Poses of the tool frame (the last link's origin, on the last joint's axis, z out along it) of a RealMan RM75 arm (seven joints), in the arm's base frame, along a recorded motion.
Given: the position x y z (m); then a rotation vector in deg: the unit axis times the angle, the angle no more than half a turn.
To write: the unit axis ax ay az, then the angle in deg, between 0 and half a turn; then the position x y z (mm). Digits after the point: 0 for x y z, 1 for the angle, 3 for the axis.
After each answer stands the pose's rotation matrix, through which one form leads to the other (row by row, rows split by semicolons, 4 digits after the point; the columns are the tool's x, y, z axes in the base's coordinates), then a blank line. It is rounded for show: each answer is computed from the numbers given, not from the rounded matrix.
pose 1, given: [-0.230, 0.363, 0.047, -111.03, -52.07, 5.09]
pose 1, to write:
[-0.905, -0.424, 0.041, 122.7, -230, 363, 47]
0.7200 0.5564 -0.4146; 0.6262 -0.2635 0.7338; 0.2990 -0.7880 -0.5382

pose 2, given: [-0.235, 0.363, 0.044, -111.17, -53.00, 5.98]
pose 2, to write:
[-0.902, -0.430, 0.048, 123.3, -235, 363, 44]
0.7102 0.5598 -0.4270; 0.6409 -0.2629 0.7213; 0.2915 -0.7858 -0.5454

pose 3, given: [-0.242, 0.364, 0.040, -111.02, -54.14, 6.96]
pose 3, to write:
[-0.897, -0.438, 0.056, 123.7, -242, 364, 40]
0.6973 0.5639 -0.4425; 0.6575 -0.2572 0.7082; 0.2855 -0.7848 -0.5501

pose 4, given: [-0.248, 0.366, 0.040, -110.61, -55.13, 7.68]
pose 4, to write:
[-0.893, -0.445, 0.062, 123.8, -248, 366, 40]
0.6854 0.5676 -0.4561; 0.6706 -0.2481 0.6991; 0.2836 -0.7851 -0.5507

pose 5, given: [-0.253, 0.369, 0.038, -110.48, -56.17, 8.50]
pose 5, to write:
[-0.889, -0.452, 0.068, 124.2, -253, 369, 38]
0.6733 0.5717 -0.4689; 0.6849 -0.2431 0.6869; 0.2787 -0.7836 -0.5552

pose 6, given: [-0.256, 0.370, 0.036, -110.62, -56.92, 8.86]
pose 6, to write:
[-0.887, -0.456, 0.071, 124.7, -256, 370, 36]
0.6652 0.5769 -0.4740; 0.6937 -0.2427 0.6781; 0.2762 -0.7799 -0.5617

